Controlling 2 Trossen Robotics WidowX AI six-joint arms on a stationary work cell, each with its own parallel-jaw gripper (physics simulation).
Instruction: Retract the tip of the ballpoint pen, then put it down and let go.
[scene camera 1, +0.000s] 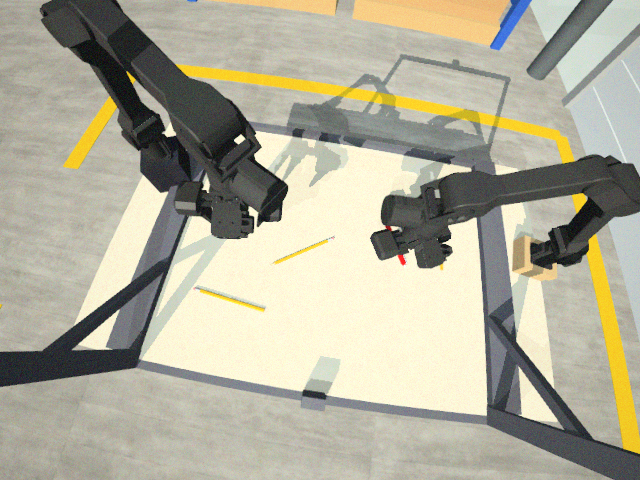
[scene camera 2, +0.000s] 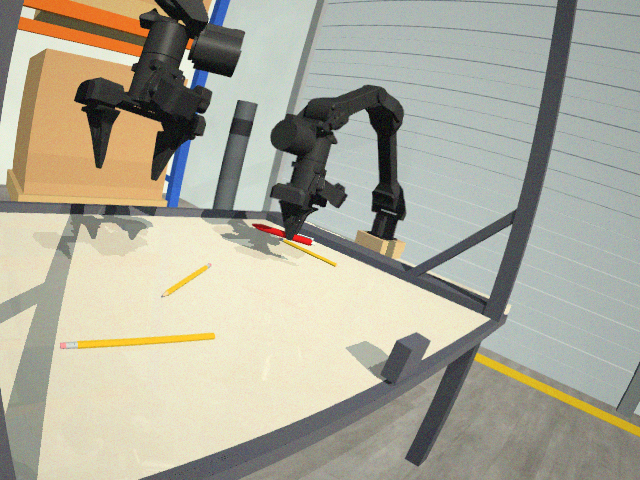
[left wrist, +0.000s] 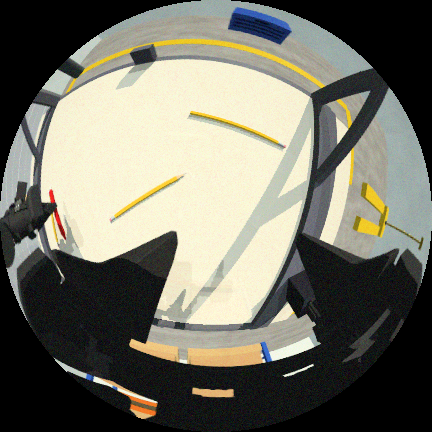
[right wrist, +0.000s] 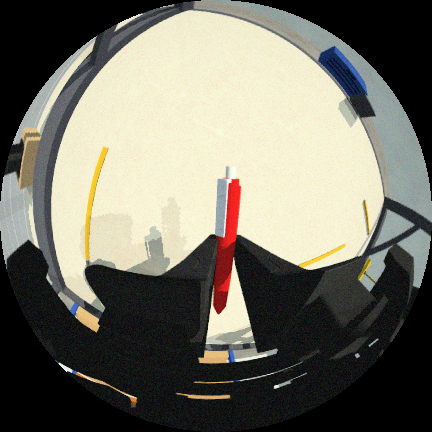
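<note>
A red pen with a white clip and a pale push button is held roughly level, low over the white table top. The button sticks out at the upper end in the right wrist view; the tapered end shows no point extending from it. My right gripper is shut on the pen's middle. In scene camera 1 its fingertips are hidden beneath the wrist. My left gripper is open and empty, high above the table, away from the pen.
One yellow pencil lies beside the right gripper. A second pencil lies mid-table. A third pencil lies toward the lower left in scene camera 1. Dark frame rails border the table.
</note>
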